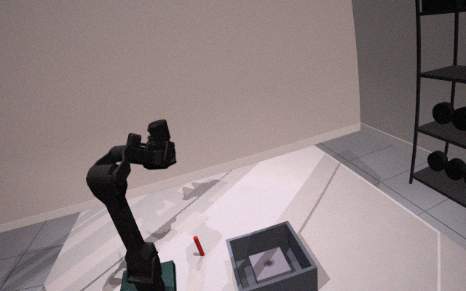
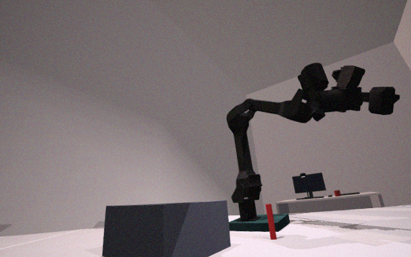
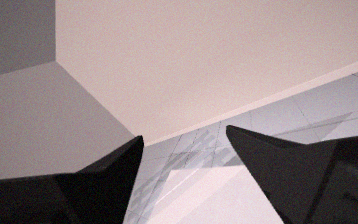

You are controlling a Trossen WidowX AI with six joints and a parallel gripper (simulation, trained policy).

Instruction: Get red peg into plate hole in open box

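Now: gripper tip 110 mm short of the red peg, 340 mm to the left of it and 280 mm above it. Also, from my gripper tip: pale plate: 280 mm ahead, 520 mm to the right, 280 mm below; grey box: 280 mm ahead, 520 mm to the right, 290 mm below.
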